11 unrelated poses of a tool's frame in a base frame.
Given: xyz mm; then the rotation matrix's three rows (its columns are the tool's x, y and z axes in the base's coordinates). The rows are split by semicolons.
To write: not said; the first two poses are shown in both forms.
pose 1, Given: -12.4 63.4 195.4; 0.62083 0.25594 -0.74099; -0.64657 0.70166 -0.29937; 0.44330 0.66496 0.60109
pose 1, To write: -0.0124 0.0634 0.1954 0.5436 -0.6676 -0.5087 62.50
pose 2, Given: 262.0 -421.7 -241.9; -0.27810 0.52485 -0.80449; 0.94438 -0.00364 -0.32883; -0.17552 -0.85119 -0.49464
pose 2, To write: 0.2620 -0.4217 -0.2419 -0.5684 -0.6844 0.4565 152.65
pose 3, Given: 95.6 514.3 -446.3; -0.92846 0.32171 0.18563; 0.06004 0.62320 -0.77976; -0.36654 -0.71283 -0.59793
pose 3, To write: 0.0956 0.5143 -0.4463 0.1089 0.8983 -0.4257 162.10
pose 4, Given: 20.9 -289.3 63.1; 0.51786 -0.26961 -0.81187; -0.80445 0.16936 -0.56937; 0.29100 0.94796 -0.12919
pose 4, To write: 0.0209 -0.2893 0.0631 0.7779 -0.5654 -0.2742 102.77
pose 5, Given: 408.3 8.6 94.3; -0.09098 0.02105 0.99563; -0.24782 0.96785 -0.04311; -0.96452 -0.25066 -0.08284
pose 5, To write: 0.4083 0.0086 0.0943 -0.1043 0.9853 -0.1352 95.91
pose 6, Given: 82.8 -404.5 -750.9; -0.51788 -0.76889 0.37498; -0.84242 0.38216 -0.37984; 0.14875 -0.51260 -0.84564
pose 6, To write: 0.0828 -0.4045 -0.7509 -0.4873 0.8304 -0.2699 172.17
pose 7, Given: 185.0 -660.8 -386.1; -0.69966 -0.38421 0.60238; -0.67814 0.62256 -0.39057; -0.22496 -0.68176 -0.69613
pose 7, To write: 0.1850 -0.6608 -0.3861 -0.3148 0.8944 -0.3178 152.45
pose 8, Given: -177.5 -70.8 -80.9; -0.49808 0.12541 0.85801; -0.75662 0.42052 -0.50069; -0.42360 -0.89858 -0.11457
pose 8, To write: -0.1775 -0.0708 -0.0809 -0.2478 0.7981 -0.5493 126.59
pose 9, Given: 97.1 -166.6 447.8; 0.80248 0.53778 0.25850; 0.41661 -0.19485 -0.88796; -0.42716 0.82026 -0.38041
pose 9, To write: 0.0971 -0.1666 0.4478 0.9260 0.3717 -0.0657 112.73
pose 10, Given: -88.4 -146.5 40.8; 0.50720 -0.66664 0.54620; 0.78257 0.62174 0.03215; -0.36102 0.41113 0.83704
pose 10, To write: -0.0884 -0.1465 0.0408 0.2164 0.5180 0.8275 61.12
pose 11, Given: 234.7 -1.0 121.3; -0.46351 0.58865 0.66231; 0.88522 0.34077 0.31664; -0.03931 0.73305 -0.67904
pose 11, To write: 0.2347 -0.0010 0.1213 0.4797 0.8082 0.3416 154.27
